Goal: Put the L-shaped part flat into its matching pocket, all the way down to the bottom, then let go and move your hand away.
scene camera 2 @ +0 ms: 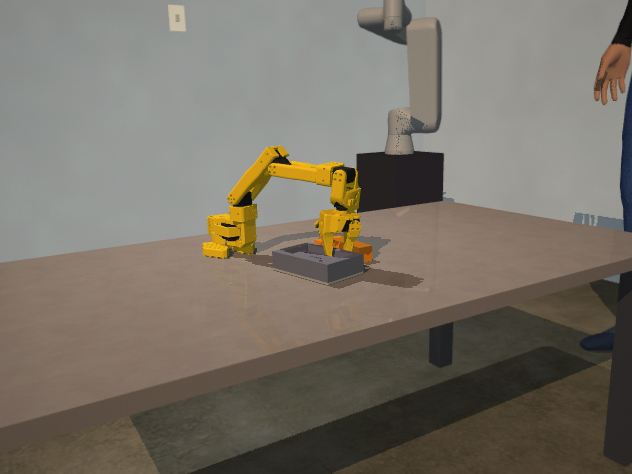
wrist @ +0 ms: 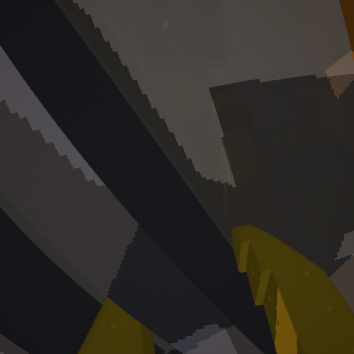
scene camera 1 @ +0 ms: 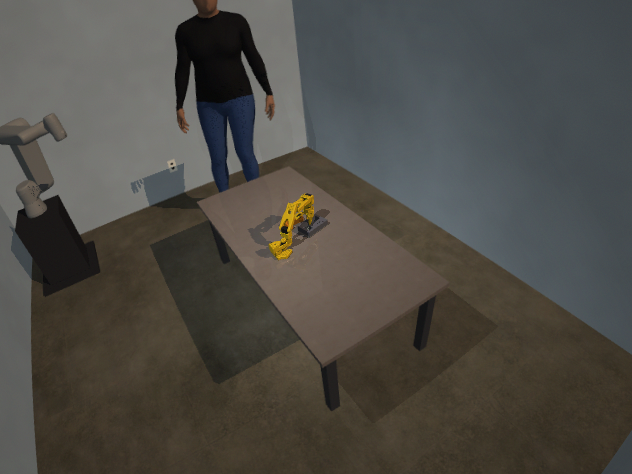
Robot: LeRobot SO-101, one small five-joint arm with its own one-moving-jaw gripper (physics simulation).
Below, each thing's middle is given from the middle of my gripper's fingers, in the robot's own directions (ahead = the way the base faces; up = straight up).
Right now the grey pocket block (scene camera 2: 308,260) is 60 mm to the right of my hand, 40 mm below it and 10 mm behind it.
